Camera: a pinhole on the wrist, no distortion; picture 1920 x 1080 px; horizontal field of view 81.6 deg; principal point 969.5 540.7 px. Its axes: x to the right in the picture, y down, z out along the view. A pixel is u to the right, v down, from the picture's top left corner.
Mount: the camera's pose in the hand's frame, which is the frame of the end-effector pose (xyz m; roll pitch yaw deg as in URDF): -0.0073 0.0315 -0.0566 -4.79 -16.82 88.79
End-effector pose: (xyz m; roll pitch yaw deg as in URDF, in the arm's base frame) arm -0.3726 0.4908 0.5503 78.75 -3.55 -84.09
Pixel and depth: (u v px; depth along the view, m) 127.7 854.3 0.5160
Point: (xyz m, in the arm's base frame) -0.7884 0.6290 0.1247
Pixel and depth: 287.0 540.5 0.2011
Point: -0.4997 0.4979 0.4268
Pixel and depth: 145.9 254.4 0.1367
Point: -0.4374 0.4647 0.4564
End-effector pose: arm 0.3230 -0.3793 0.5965 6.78 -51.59 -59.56
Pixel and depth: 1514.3 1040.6 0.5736
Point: 0.0716 0.2095 0.7047
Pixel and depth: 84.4 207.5 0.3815
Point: -0.0718 -0.4928 0.7620
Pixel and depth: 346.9 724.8 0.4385
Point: -0.1209 -0.3288 0.6513
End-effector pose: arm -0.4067 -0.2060 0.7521 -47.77 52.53 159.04
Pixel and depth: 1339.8 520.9 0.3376
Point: -0.6048 -0.3970 0.8784
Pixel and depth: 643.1 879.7 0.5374
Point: -0.6659 -0.2303 1.2104
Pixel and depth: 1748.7 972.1 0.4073
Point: -0.5422 -0.6131 0.9836
